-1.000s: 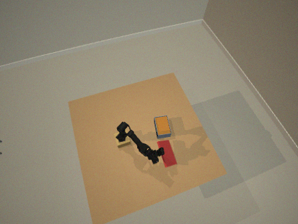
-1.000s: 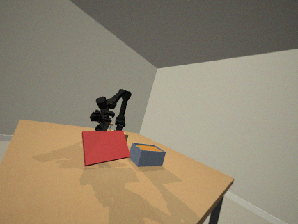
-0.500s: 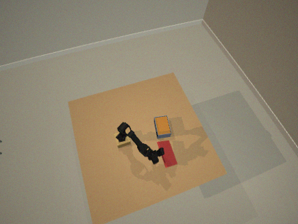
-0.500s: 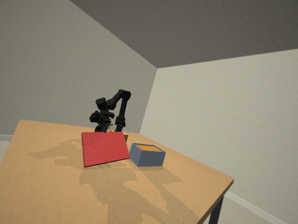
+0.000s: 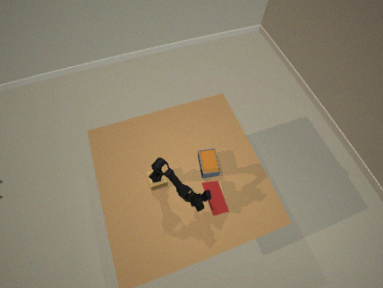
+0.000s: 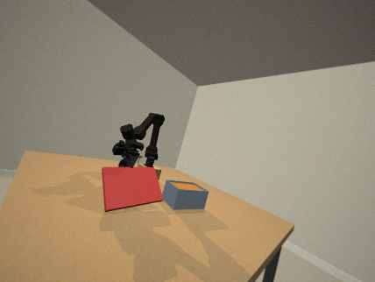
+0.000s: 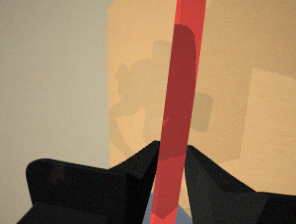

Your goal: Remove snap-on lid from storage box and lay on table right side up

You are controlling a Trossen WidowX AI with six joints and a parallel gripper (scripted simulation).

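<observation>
My gripper tip is 60 mm short of the red lid, 10 mm to the right of it and 50 mm above it. Also, from my gripper tip: blue storage box: 80 mm ahead, 300 mm to the left, 80 mm below.
</observation>
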